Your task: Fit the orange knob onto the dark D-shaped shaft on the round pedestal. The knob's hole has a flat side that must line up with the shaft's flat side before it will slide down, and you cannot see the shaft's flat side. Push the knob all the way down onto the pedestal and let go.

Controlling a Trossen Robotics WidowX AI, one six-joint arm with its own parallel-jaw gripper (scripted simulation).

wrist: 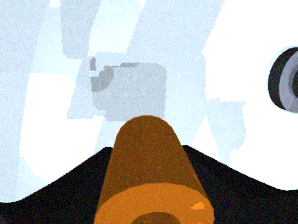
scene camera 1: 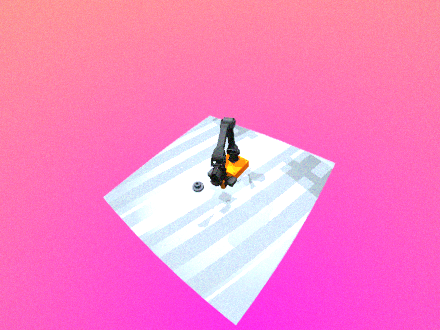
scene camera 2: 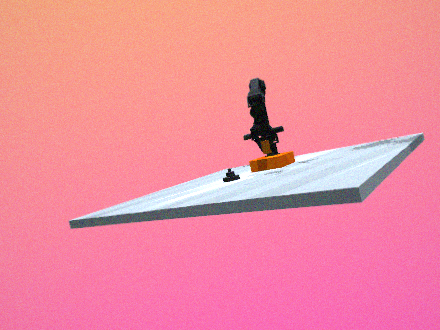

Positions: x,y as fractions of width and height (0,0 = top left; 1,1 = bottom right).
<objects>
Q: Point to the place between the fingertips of my gripper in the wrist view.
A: At 0.49,0.69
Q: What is my gripper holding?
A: An orange knob.
</objects>
